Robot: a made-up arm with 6 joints.
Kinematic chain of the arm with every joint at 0, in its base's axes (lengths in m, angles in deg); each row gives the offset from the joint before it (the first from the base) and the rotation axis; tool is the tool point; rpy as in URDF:
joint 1: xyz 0 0 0.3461 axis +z
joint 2: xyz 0 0 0 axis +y
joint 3: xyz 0.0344 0 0.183 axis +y
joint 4: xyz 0.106 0 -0.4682 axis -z
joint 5: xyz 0 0 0 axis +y
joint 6: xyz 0.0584 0 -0.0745 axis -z
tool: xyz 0 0 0 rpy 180 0 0
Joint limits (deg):
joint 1: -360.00..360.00
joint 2: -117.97..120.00
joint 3: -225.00..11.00
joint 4: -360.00..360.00
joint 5: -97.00..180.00
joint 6: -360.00..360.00
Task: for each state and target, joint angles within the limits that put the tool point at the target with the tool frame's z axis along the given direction. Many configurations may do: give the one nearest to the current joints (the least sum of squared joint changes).
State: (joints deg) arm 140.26 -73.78 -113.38 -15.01 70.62 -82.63
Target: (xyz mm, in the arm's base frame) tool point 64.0 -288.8 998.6 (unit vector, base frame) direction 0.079 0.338 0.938
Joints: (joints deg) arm 105.04 -69.97 -110.47 -27.64 20.70 -82.63
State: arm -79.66 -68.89 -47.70 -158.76 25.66 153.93
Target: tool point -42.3 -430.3 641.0 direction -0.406 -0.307 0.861
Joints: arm -92.78 -49.39 -40.24 -155.65 71.30 153.93
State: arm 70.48 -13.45 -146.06 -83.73 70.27 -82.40
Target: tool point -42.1 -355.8 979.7 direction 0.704 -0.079 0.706
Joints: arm 79.76 -13.35 -195.01 -61.92 53.22 -82.40
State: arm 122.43 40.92 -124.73 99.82 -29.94 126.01
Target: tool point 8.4 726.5 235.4 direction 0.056 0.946 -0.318
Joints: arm 94.67 91.36 -161.85 84.14 -7.67 126.01
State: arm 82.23 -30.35 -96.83 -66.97 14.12 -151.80
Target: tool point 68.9 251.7 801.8 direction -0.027 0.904 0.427
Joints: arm 54.65 -60.01 -58.24 -86.38 -33.10 -151.80
